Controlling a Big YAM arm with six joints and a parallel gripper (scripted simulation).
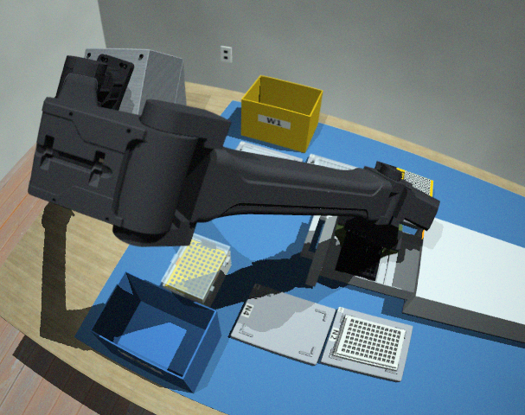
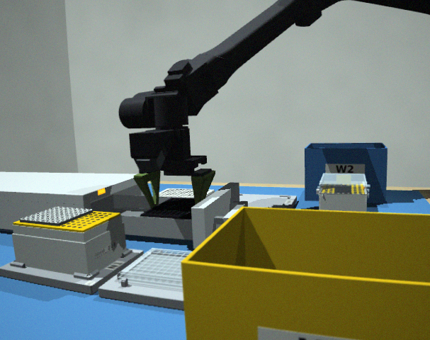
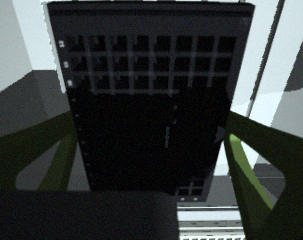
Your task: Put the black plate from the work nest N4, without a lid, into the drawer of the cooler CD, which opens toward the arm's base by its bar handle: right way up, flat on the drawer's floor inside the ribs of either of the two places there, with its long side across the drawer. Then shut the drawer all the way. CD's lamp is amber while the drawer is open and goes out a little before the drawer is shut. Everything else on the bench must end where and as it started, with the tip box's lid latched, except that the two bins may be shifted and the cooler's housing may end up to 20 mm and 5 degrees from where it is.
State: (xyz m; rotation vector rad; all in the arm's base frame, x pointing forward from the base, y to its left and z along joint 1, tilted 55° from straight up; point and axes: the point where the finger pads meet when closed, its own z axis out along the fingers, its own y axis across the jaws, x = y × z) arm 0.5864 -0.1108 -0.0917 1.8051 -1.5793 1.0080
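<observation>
My gripper is now right at the black plate. Round my hand: yellow-topped block (19 cm to the left, 6 cm ahead, 2 cm above); cooler CD (18 cm ahead, 1 cm to the left, 1 cm below); cooler drawer (4 cm ahead, 1 cm below).
</observation>
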